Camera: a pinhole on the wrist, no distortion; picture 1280 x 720 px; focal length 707.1 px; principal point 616.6 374.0 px. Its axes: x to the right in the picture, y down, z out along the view. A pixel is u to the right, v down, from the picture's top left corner.
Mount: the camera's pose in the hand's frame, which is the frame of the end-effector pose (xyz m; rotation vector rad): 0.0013 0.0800 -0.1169 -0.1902 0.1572 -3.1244
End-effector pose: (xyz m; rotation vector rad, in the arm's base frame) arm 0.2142 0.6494 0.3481 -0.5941 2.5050 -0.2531
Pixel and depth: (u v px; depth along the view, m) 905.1 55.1 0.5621
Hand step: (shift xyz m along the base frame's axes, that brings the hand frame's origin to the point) 0.2920 0.2883 -0.4157
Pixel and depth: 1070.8 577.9 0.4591
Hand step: 0.4116 -0.0002 -0.1583
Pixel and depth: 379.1 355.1 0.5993
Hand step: 0.0294 -0.1168 -0.5163
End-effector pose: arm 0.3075 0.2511 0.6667 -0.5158 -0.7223 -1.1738
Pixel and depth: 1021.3 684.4 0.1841
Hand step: -0.0525 0.0940 -0.0132
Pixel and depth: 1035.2 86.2 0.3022
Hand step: 0.0809 0.2941 0.0421
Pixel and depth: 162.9 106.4 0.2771
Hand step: 0.1608 0.0177 0.2551
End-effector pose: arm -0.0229 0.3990 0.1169 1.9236 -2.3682 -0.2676
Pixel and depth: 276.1 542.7 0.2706
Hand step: -0.0470 -0.1507 -0.1355
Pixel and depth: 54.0 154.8 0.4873
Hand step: -0.3299 -0.3694 -0.3138
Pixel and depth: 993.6 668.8 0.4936
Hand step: 0.1476 0.1927 -0.3977
